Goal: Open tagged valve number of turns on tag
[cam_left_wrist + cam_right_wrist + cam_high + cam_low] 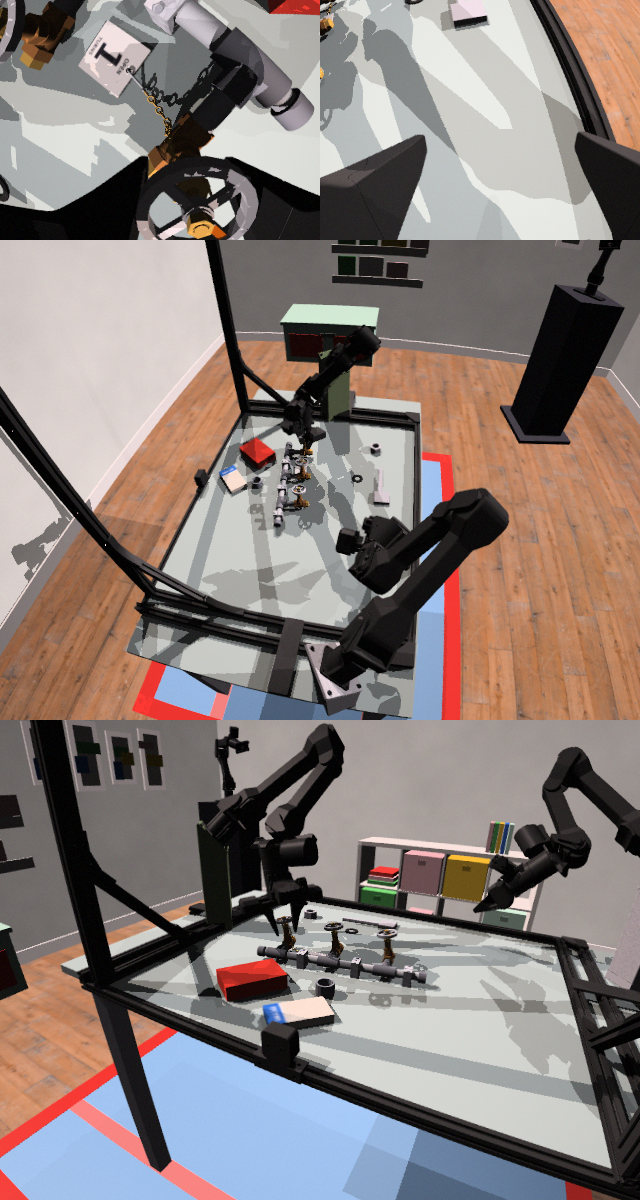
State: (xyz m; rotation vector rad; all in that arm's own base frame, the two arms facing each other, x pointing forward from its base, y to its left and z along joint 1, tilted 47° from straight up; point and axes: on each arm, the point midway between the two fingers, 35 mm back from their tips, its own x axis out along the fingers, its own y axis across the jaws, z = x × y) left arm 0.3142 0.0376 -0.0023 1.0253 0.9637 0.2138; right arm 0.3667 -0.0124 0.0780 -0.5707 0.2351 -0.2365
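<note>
Right now the white tag is 80 mm to the right of my left hand, 70 mm below it and 10 mm behind it. Round my left hand: nut 260 mm ahead, 70 mm below, 20 mm to the left; grey flat piece 260 mm ahead, 170 mm to the right, 70 mm below; red box 180 mm behind, 60 mm below.
</note>
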